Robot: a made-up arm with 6 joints.
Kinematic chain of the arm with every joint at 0, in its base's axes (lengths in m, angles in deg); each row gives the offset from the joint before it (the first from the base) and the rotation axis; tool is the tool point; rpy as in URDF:
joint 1: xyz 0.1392 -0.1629 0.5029 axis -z
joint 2: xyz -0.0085 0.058 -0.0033 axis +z
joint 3: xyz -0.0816 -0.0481 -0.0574 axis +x
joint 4: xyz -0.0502 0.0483 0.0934 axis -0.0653 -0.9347 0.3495
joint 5: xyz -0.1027 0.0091 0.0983 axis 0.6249 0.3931 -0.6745
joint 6: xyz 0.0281 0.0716 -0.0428 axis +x
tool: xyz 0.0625 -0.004 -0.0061 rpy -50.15 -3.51 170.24
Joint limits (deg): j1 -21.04..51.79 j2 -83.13..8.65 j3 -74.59..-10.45 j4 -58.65..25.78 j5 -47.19..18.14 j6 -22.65..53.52
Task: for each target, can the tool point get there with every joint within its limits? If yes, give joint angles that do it. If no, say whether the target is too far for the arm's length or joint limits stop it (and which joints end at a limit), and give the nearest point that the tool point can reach.
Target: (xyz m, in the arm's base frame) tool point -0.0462 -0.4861 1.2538
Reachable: no: too far | nearest point -0.0632 -0.1099 0.5617 | short by 0.788 m
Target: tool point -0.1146 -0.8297 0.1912
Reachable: no: too far | nearest point -0.1002 -0.1346 0.3364 | short by 0.710 m
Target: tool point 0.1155 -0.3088 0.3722
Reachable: no: joint limits stop it (at a limit: joint 1, joint 2, joint 3, joint 4, joint 5, joint 6) | nearest point 0.2956 -0.1371 0.3708 | short by 0.249 m
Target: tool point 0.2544 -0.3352 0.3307
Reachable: no: joint limits stop it (at a limit: joint 1, joint 2, joint 4, joint 6) | nearest point 0.3132 -0.1475 0.3708 | short by 0.201 m
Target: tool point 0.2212 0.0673 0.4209
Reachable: yes | joints 1.38 -64.61 -50.41 -32.88 -34.41 46.97
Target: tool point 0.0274 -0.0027 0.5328
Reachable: yes | joints -5.16 -0.08 -17.34 -45.05 -4.18 39.94
